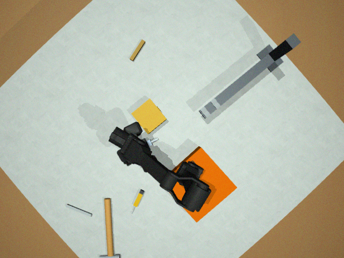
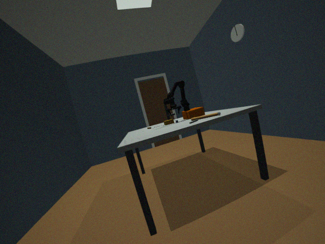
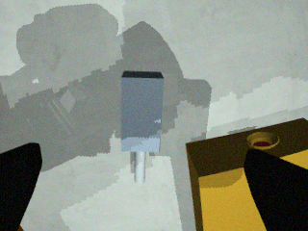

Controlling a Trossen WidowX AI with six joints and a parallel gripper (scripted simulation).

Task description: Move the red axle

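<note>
Now: gripper tip 70 mm above the light blue block, 20 mm to the left of it and 10 mm past it. Also, from my gripper tip: yellow-handled screwdriver: 180 mm to the left, 160 mm behind, 80 mm below; then tan stick: 340 mm ahead, 240 mm to the right, 80 mm below; then yellow beam: 90 mm to the right, 80 mm ahead, 60 mm below.
</note>
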